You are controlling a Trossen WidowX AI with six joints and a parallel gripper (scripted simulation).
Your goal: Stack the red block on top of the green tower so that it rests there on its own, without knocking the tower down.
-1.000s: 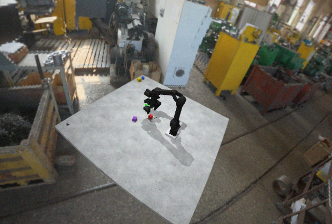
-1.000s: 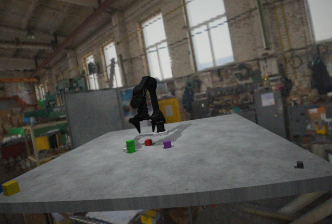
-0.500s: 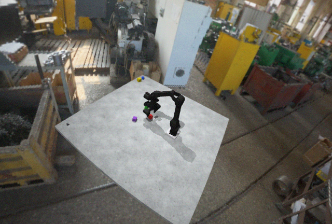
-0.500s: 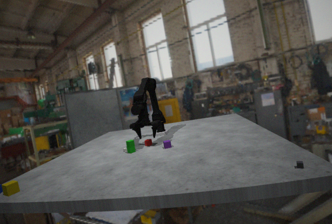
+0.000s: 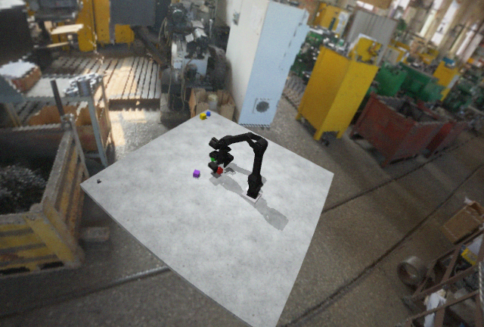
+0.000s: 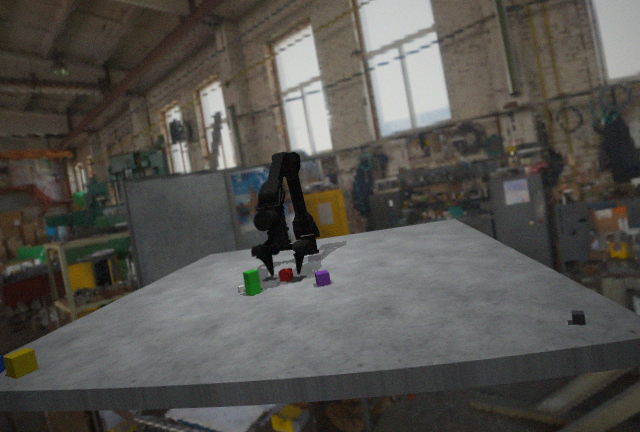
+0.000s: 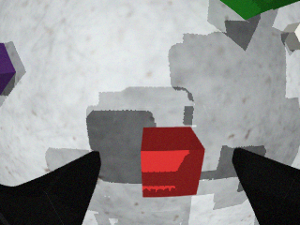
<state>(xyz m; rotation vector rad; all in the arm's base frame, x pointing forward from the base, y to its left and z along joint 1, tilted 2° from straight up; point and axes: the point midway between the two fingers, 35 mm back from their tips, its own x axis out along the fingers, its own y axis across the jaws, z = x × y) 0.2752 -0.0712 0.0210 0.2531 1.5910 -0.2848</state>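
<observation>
Right now my gripper tip is right at the red block. Also, from my gripper tip: purple block: 12 cm to the left, 11 cm ahead; small white piece: 13 cm to the right, 5 cm ahead, 1 cm below; yellow block: 51 cm to the right, 43 cm ahead.
</observation>
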